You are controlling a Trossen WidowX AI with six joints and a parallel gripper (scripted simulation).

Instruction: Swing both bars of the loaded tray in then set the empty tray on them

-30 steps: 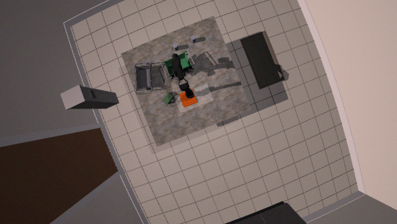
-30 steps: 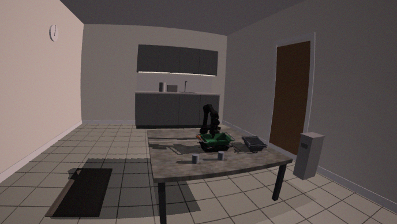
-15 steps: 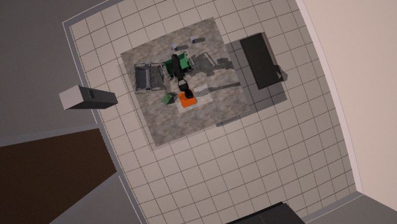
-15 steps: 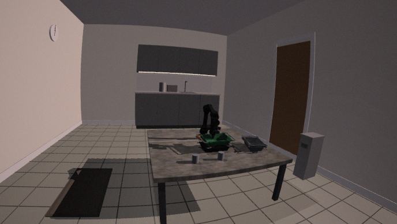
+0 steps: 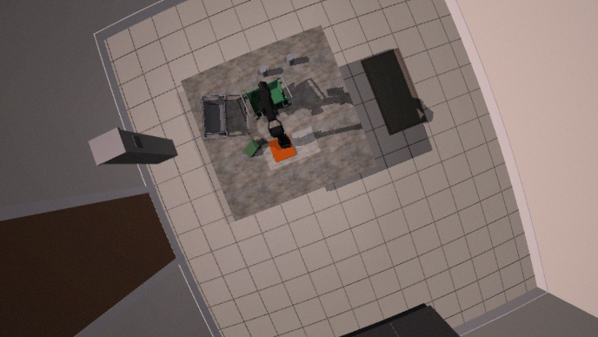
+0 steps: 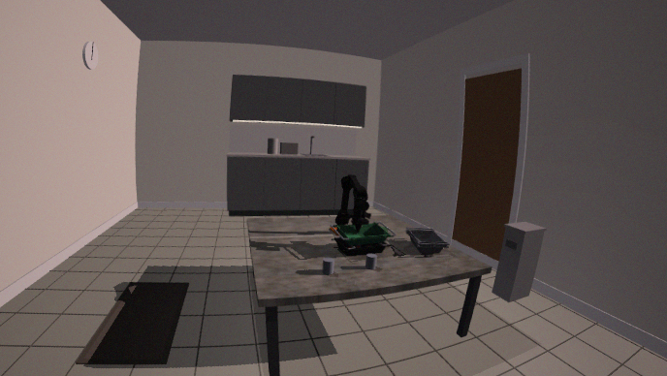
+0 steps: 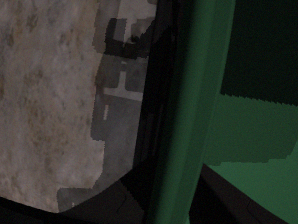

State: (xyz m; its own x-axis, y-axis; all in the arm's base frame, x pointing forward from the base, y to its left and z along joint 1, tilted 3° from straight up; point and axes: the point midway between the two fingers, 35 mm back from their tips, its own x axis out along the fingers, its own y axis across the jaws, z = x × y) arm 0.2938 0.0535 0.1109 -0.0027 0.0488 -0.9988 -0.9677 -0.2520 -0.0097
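The green tray is 80 mm ahead of my gripper tip, 20 mm to the left of it and 20 mm above it. From my gripper tip the other things lie so: green block: 280 mm behind, 220 mm to the left, 70 mm below.
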